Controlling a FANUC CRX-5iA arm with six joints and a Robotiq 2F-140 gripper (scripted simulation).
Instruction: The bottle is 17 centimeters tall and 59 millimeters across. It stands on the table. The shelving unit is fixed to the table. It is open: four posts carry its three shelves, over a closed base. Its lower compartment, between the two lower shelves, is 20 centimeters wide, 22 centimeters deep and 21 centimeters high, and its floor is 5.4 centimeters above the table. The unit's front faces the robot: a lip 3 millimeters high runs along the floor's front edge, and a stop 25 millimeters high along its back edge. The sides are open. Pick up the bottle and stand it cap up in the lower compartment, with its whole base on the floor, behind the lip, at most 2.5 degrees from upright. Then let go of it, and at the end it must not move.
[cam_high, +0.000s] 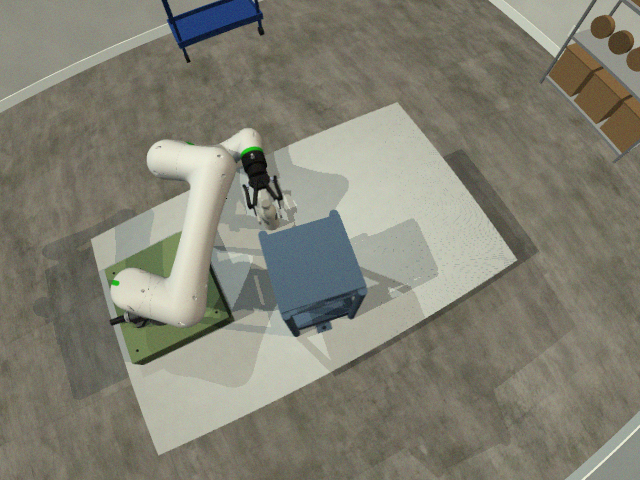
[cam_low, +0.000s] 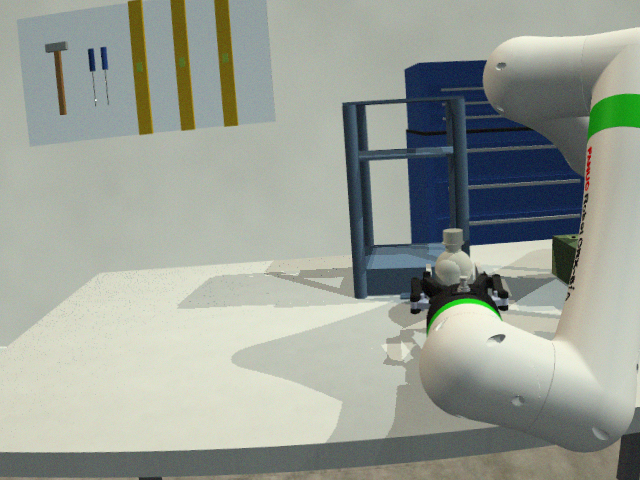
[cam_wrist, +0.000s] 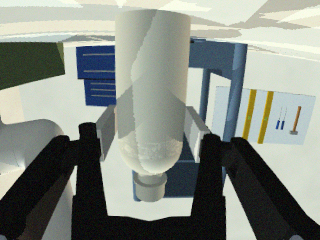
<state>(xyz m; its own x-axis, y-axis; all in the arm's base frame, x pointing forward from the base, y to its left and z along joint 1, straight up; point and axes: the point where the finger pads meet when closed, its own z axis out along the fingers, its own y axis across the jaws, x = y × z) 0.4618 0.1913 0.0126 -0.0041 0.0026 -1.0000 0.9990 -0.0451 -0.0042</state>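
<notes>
Now: the bottle 1 cm above my hand. The rest, counted from my hand: shelving unit 32 cm to the right, 9 cm above, 6 cm ahead.
</notes>
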